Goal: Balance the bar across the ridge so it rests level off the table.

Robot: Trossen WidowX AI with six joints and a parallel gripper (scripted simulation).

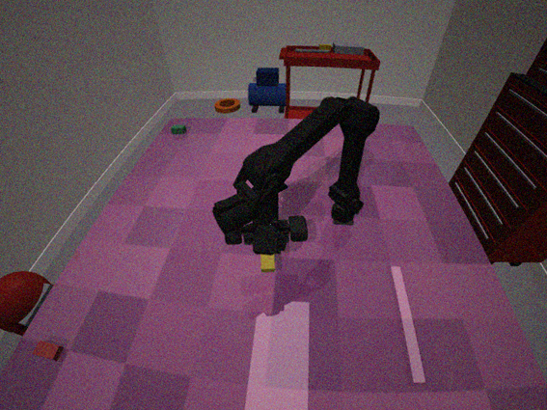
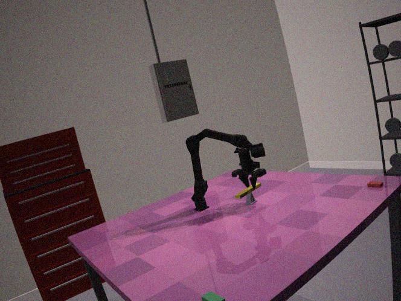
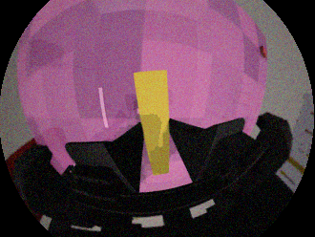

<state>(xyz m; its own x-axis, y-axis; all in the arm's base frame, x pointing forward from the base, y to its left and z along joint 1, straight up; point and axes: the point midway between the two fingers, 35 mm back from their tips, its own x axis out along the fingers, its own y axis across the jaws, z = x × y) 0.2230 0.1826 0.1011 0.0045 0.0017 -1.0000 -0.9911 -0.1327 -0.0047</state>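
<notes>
Right now the yellow bar is 3 cm to the right of my gripper tip. Also, from my gripper tip: red block 52 cm ahead, 32 cm to the left, 6 cm below; then green block 68 cm to the right, 52 cm ahead, 5 cm below.
</notes>
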